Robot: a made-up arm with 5 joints.
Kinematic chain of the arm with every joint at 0, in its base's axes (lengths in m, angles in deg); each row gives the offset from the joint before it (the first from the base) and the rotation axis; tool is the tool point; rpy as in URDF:
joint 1: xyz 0.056 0 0.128 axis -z
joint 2: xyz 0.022 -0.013 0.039 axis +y
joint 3: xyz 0.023 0 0.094 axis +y
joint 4: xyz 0.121 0 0.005 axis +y
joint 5: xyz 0.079 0.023 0 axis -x
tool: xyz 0 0 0 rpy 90 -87.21 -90
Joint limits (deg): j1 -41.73..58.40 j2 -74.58..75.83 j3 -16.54..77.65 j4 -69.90..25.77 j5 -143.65..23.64
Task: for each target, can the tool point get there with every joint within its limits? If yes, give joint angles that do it. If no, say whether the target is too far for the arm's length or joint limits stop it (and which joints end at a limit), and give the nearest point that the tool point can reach.
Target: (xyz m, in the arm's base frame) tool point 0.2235 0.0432 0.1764
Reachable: yes | joints -11.16 -25.51 68.69 -38.67 -43.84
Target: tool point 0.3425 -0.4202 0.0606
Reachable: no: too far | nearest point 0.2174 -0.2367 0.1092 | short by 0.227 m
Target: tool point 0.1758 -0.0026 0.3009
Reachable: yes | joints 6.04 -61.95 60.92 -50.95 -73.01
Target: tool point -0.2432 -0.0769 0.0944
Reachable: no: joint limits stop it (at a limit: joint 2, joint 3) | nearest point -0.0088 -0.0167 0.1055 | short by 0.242 m
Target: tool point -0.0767 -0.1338 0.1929
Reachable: no: joint limits stop it (at a limit: joint 1, joint 2, joint 3, joint 4) | nearest point -0.0001 -0.0366 0.1082 | short by 0.150 m
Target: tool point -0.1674 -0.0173 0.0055
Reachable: no: joint limits stop it (at a limit: joint 2, joint 3) | nearest point -0.0041 -0.0047 0.0772 | short by 0.179 m
